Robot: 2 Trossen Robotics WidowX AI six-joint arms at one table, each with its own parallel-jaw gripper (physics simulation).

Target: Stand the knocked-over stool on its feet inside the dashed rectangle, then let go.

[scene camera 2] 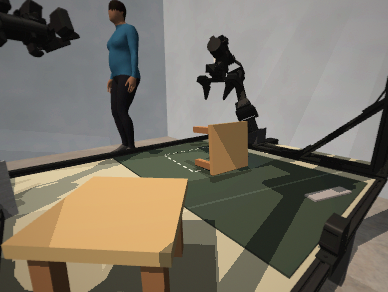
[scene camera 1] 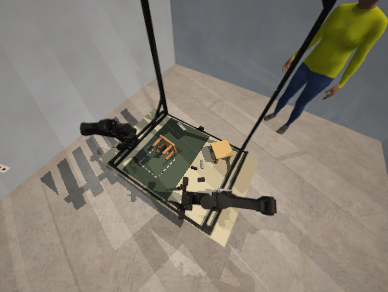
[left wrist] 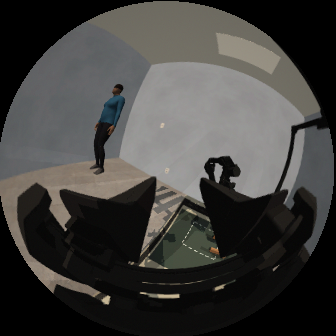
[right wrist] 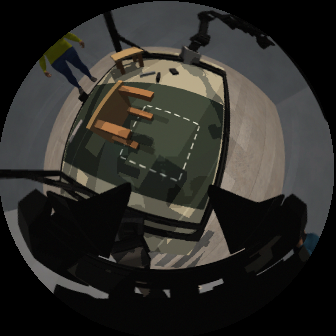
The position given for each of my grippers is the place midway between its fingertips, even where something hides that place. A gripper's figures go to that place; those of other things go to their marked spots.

My left gripper (scene camera 2: 74, 39): 83 cm from the lens. My right gripper (scene camera 2: 214, 99) is 88 cm from the lens.
